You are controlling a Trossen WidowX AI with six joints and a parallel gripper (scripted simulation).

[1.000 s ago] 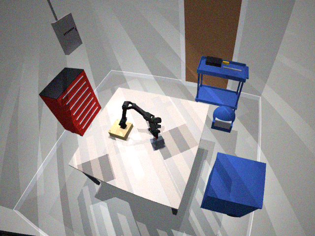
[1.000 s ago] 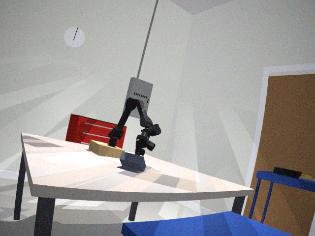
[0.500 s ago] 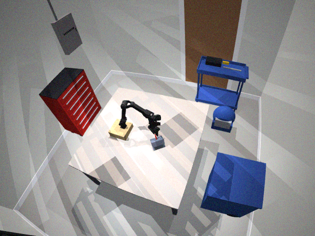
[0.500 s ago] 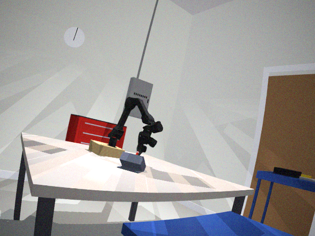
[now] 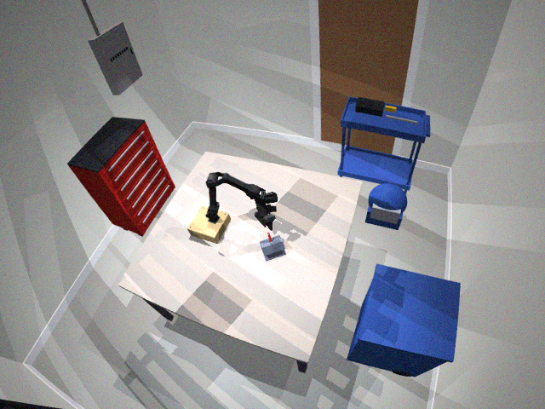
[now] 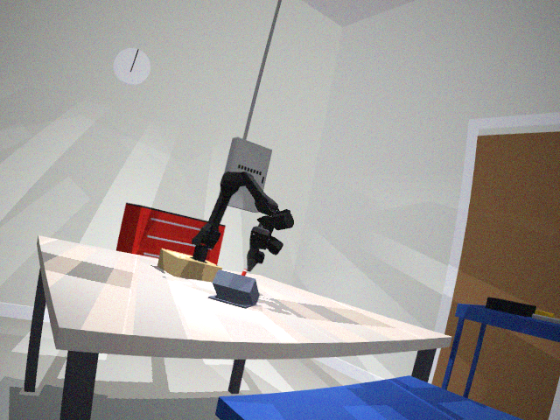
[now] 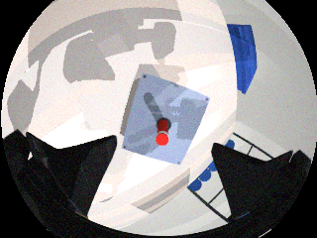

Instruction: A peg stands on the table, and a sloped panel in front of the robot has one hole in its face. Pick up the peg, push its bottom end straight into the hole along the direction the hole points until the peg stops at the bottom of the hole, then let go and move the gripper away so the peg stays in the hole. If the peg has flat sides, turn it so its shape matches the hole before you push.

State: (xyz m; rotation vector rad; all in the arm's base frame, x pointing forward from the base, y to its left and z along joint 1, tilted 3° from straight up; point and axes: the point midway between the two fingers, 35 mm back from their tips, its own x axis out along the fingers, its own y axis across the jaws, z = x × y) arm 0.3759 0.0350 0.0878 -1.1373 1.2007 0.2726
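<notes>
My gripper tip is now 4 cm above the red peg, 2 cm to the left of it and 1 cm short of it. The rest, counted from my gripper tip: grey-blue sloped panel (9 cm below, 5 cm to the right, 4 cm ahead).
</notes>
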